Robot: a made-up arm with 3 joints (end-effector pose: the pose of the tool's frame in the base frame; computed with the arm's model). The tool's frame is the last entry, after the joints.
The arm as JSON. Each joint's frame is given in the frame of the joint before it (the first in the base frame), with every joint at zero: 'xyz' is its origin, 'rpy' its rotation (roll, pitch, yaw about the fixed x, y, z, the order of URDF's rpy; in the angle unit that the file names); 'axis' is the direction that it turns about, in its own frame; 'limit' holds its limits. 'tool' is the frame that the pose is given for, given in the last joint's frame.
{
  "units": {
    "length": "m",
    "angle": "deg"
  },
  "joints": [
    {
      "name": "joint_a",
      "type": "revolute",
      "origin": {
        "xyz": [
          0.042,
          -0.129,
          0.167
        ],
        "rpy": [
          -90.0,
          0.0,
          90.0
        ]
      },
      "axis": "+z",
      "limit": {
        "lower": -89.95,
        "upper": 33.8
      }
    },
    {
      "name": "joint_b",
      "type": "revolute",
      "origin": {
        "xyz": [
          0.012,
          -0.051,
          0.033
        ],
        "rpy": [
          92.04,
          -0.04,
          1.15
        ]
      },
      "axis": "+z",
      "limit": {
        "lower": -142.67,
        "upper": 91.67
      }
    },
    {
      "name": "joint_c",
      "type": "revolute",
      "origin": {
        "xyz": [
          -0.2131,
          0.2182,
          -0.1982
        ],
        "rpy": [
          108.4,
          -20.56,
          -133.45
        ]
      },
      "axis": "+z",
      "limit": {
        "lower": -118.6,
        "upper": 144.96
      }
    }
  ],
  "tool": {
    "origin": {
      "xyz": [
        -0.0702,
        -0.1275,
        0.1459
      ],
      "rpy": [
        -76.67,
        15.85,
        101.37
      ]
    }
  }
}
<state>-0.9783 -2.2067 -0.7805</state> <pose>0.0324 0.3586 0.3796 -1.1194 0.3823 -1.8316</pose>
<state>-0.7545 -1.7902 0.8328</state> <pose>-0.3050 0.2769 0.1495 -2.2935 -0.4813 -0.4530</pose>
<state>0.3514 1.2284 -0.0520</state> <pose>0.1553 -0.5862 -0.0116 0.4088 -1.8187 0.7812</pose>
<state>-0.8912 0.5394 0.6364</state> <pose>-0.0212 -0.1441 -0.3333 -0.0745 -2.3536 -1.1440</pose>
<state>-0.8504 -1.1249 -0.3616</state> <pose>-0.3764 0.2286 0.1144 -0.7639 -0.7014 -1.3960</pose>
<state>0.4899 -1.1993 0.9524</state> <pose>-0.4153 -0.2056 -0.0990 2.3557 1.3808 -0.2201</pose>
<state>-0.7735 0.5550 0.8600</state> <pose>0.0115 -0.2202 -0.3213 -0.2952 -2.5667 -1.0932</pose>
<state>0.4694 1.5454 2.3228</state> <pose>0.4130 -0.3824 0.1624 -0.5011 2.2273 0.3447</pose>
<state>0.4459 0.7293 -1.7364</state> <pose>-0.1441 -0.6021 0.2430 0.0334 -0.2744 0.4082</pose>
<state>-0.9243 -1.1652 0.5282</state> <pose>-0.3962 0.1687 0.0539 -1.5683 -0.9748 -0.9775</pose>
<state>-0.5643 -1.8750 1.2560</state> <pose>-0.3172 0.2543 0.1207 -2.7103 -0.4571 0.1214</pose>
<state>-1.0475 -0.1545 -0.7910</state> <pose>-0.4124 0.0092 -0.1067 0.5560 -0.9369 -1.0747</pose>
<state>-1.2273 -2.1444 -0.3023</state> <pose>-0.0430 0.3164 0.4522 -1.2803 0.3987 -1.3523</pose>
